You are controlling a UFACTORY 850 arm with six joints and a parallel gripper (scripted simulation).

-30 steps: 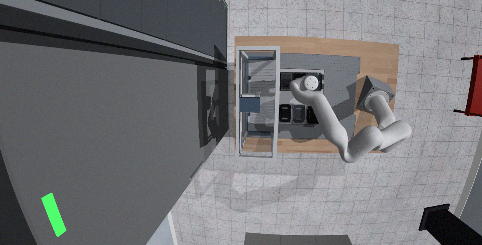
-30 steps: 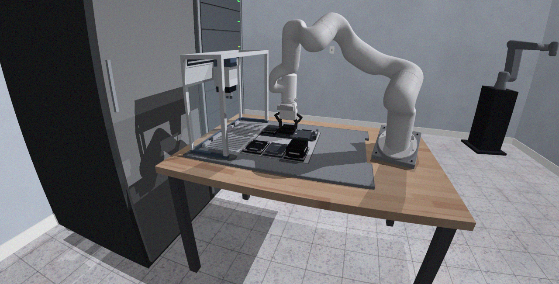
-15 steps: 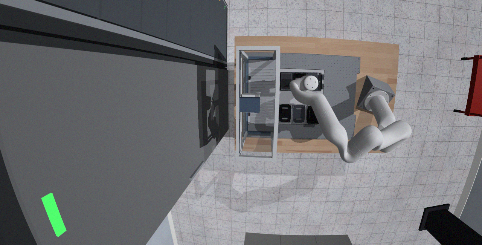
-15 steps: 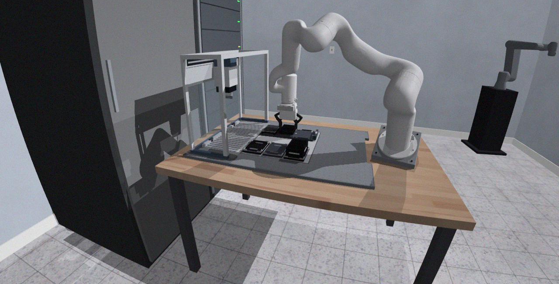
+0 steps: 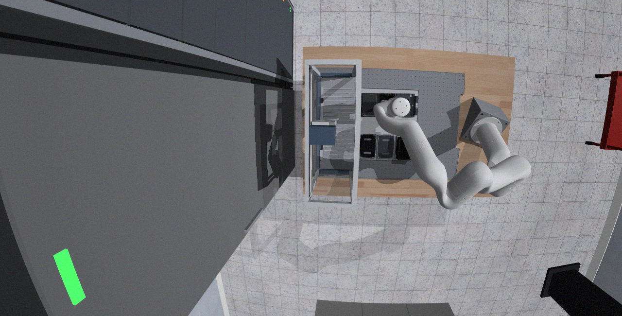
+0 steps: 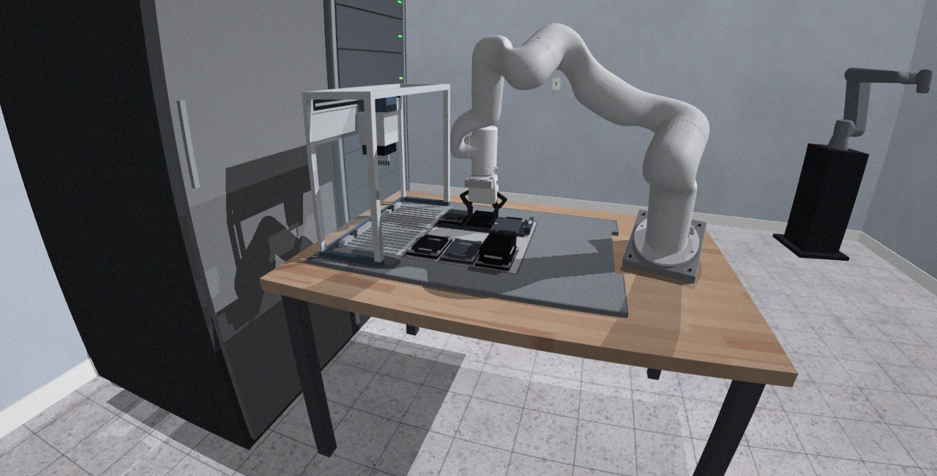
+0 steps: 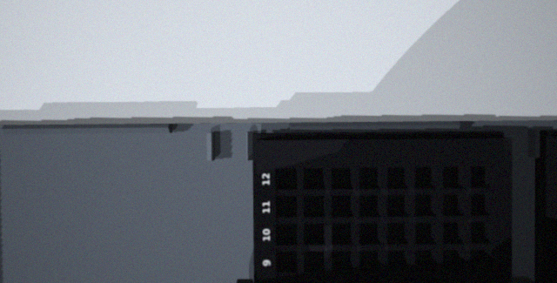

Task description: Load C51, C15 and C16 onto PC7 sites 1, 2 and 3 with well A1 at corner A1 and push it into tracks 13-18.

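Now: the plate C15 1 cm below my hand. Round my hand: nest S2 (2 cm ahead, 24 cm to the left, 3 cm below); then plate carrier PC7 (1 cm behind, 2 cm below); then pipetting head (34 cm ahead, 8 cm to the left, 31 cm above).
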